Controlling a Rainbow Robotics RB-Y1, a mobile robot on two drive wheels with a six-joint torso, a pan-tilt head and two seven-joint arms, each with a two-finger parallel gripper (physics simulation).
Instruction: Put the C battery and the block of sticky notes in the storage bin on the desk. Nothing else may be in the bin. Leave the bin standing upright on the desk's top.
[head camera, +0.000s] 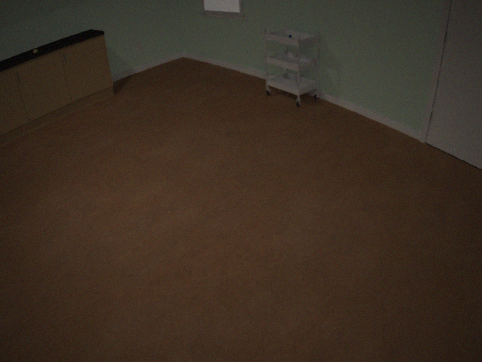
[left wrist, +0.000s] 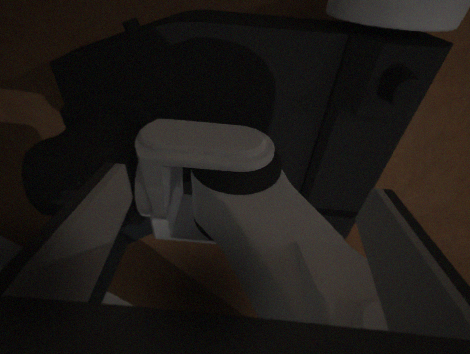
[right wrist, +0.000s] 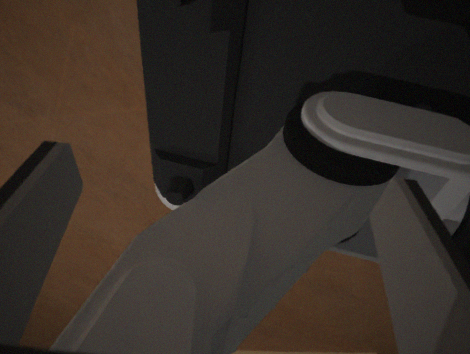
The pictures show: the right gripper and a dark desk.
